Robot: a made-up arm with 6 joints. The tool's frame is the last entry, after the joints. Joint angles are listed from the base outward. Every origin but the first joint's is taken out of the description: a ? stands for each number. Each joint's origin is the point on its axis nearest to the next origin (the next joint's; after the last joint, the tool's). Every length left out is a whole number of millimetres.
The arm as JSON. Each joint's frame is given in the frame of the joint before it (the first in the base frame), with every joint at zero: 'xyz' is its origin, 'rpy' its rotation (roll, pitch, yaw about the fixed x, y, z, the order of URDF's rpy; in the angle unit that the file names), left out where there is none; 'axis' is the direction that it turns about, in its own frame. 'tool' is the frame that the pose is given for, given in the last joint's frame.
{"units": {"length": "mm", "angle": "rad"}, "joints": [
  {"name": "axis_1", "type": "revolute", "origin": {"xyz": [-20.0, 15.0, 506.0]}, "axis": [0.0, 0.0, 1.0]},
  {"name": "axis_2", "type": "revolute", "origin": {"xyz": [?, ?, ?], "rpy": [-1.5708, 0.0, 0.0]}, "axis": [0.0, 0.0, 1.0]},
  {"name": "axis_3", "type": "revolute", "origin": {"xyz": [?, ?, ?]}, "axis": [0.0, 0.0, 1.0]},
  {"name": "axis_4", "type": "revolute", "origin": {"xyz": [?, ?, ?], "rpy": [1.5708, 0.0, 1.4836]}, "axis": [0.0, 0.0, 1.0]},
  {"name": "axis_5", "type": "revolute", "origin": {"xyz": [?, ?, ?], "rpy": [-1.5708, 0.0, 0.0]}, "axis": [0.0, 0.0, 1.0]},
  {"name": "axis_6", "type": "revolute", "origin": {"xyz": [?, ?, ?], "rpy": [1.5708, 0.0, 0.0]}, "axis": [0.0, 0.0, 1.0]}
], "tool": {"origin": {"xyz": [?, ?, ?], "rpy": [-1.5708, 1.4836, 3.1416]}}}
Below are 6 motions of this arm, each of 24 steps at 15 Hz.
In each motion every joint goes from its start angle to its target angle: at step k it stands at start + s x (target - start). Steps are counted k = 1, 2, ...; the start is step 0. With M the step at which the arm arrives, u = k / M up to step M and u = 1 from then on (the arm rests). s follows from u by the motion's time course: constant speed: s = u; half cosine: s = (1 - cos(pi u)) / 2; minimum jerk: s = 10 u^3 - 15 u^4 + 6 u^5.
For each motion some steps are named. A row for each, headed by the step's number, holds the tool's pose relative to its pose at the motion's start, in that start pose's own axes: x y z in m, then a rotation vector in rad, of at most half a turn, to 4 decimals.
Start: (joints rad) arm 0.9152 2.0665 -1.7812 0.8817 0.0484 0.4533
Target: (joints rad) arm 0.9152 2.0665 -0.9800 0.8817 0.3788 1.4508
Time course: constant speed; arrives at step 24
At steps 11, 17, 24:
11: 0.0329 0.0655 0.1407 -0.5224 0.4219 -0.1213
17: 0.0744 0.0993 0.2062 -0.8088 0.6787 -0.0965
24: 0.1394 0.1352 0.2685 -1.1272 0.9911 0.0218

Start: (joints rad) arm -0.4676 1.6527 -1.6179 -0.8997 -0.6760 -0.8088
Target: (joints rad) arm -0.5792 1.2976 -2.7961 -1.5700 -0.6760 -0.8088
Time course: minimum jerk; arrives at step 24
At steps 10, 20, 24:
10: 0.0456 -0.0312 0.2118 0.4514 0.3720 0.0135
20: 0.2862 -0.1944 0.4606 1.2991 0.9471 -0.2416
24: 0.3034 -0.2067 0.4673 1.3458 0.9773 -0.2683

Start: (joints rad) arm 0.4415 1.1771 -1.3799 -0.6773 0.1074 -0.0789
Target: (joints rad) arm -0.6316 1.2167 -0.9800 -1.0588 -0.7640 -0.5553
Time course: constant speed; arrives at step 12
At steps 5, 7, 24:
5: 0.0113 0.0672 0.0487 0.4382 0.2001 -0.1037
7: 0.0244 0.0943 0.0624 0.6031 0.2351 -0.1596
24: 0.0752 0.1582 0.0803 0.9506 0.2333 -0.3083

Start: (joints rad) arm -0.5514 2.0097 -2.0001 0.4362 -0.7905 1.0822
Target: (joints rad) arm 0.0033 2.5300 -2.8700 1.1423 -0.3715 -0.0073
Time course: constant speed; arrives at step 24
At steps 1, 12, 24:
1: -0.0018 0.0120 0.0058 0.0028 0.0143 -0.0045
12: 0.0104 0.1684 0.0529 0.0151 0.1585 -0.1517
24: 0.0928 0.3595 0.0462 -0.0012 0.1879 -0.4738

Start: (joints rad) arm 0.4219 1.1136 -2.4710 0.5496 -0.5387 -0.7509
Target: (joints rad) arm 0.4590 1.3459 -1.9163 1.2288 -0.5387 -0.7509
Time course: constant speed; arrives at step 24
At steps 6, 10, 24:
6: 0.0277 0.1060 -0.0109 -0.0963 0.0217 -0.2467
10: 0.0576 0.1722 -0.0163 -0.1528 0.0522 -0.4117
24: 0.2212 0.3547 -0.0210 -0.2903 0.2576 -0.9757

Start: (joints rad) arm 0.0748 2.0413 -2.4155 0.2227 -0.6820 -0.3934
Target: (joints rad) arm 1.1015 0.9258 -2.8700 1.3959 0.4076 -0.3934
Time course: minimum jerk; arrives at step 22
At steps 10, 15, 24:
10: 0.0094 -0.3235 -0.0343 -0.9222 -0.2311 0.0928
15: 0.1309 -0.5710 0.1710 -1.7112 -0.7939 0.4206
24: 0.2186 -0.5963 0.3455 -1.9483 -1.1012 0.7554

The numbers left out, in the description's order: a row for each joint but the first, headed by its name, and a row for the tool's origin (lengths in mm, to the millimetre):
axis_2: 3.0 -1.0 0.0
axis_3: -345.0 -19.0 0.0
axis_4: 248.0 -39.0 0.0
axis_5: 11.0 -26.0 0.0
axis_6: -13.0 -161.0 0.0
tool: 19.0 -17.0 0.0

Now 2 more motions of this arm.
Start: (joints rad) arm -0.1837 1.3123 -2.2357 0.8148 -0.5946 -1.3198
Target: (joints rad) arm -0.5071 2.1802 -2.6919 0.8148 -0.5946 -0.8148
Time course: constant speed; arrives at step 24
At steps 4, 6, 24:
4: -0.0118 0.0592 -0.0339 -0.0063 -0.0149 -0.0393
6: -0.0160 0.0912 -0.0476 -0.0099 -0.0200 -0.0601
24: 0.0068 0.4157 -0.0609 -0.0556 0.0109 -0.2663

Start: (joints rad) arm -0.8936 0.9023 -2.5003 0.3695 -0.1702 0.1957
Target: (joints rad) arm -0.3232 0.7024 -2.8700 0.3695 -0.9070 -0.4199
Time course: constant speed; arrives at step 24
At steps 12, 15, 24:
12: 0.0604 -0.2148 0.0394 0.0178 0.0388 0.6560
15: 0.0905 -0.2607 0.0659 0.0177 0.1065 0.8178
24: 0.2090 -0.3573 0.1723 0.0020 0.4407 1.2592

